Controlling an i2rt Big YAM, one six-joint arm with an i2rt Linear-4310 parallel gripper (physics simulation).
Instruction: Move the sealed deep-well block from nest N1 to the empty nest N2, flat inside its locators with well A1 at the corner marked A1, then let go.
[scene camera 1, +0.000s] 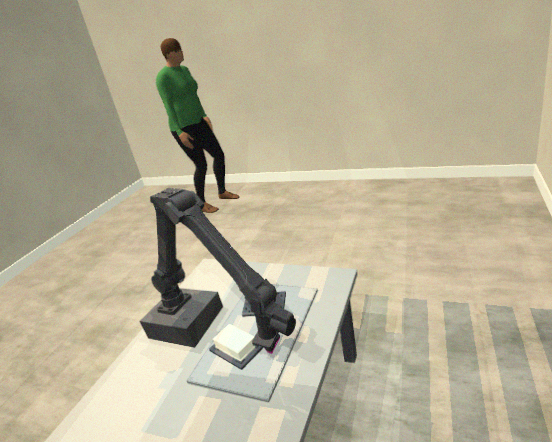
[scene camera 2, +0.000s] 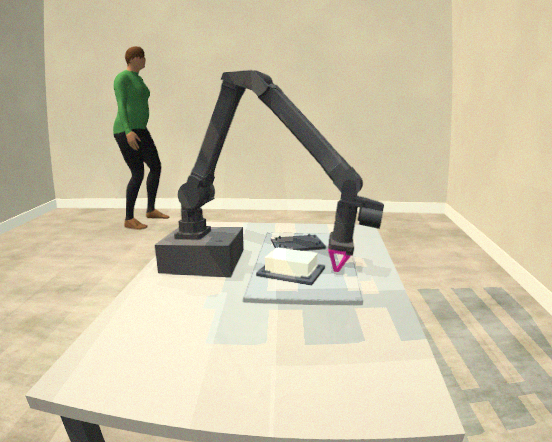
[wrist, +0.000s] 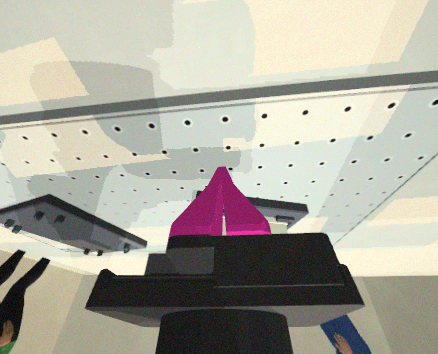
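Seen in the pictures: gripper, fingertip midpoint: (scene camera 1: 270, 352) (scene camera 2: 336, 271) (wrist: 222, 172); arm's base, origin of the base link: (scene camera 1: 174, 304) (scene camera 2: 193, 234).
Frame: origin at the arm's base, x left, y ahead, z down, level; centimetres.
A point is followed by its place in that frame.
The sealed deep-well block (scene camera 1: 234, 342) @(y 33.1, x -9.9, z 2.0 cm) (scene camera 2: 291, 262) @(y 32.1, x -12.5, z 2.3 cm) (wrist: 280, 227) @(y 36.8, x -12.9, z 5.1 cm) is a pale cream box. It sits in a dark nest (scene camera 1: 242, 364) @(y 37.8, x -14.6, z 6.1 cm) (scene camera 2: 318, 274) @(y 39.4, x -10.4, z 6.4 cm) (wrist: 295, 209) @(y 38.4, x -14.4, z 6.4 cm), the nearer one in scene camera 2; the gripper mostly hides both in the wrist view. The other dark nest (scene camera 1: 248, 309) @(y 26.8, x 10.1, z 6.2 cm) (scene camera 2: 300, 243) @(y 32.3, x 13.3, z 6.1 cm) (wrist: 75, 225) @(y 35.0, x 12.6, z 6.1 cm) is empty, with small locators on top. Nest labels and the A1 mark cannot be read. My gripper (scene camera 1: 270, 350) @(y 44.3, x -6.9, z 6.9 cm) (scene camera 2: 337, 270) @(y 44.3, x -6.9, z 6.9 cm) (wrist: 222, 172) @(y 44.3, x -6.9, z 6.9 cm) is shut with its magenta fingertips together and empty. It points down above the board, right of the block in scene camera 2, apart from it.
Both nests stand on a grey board with holes (scene camera 1: 245, 387) @(y 42.4, x -21.6, z 7.3 cm) (scene camera 2: 300, 296) @(y 35.5, x -22.5, z 7.3 cm) (wrist: 280, 130) @(y 48.2, x -11.1, z 7.3 cm) on a pale table (scene camera 2: 200, 390) @(y 21.1, x -60.1, z 8.6 cm). The arm's dark base box (scene camera 1: 172, 325) @(y 7.8, x -11.0, z -0.9 cm) (scene camera 2: 195, 259) @(y 4.5, x -11.6, z 3.4 cm) stands left of the board. A person in green (scene camera 1: 182, 97) (scene camera 2: 132, 100) stands behind the table.
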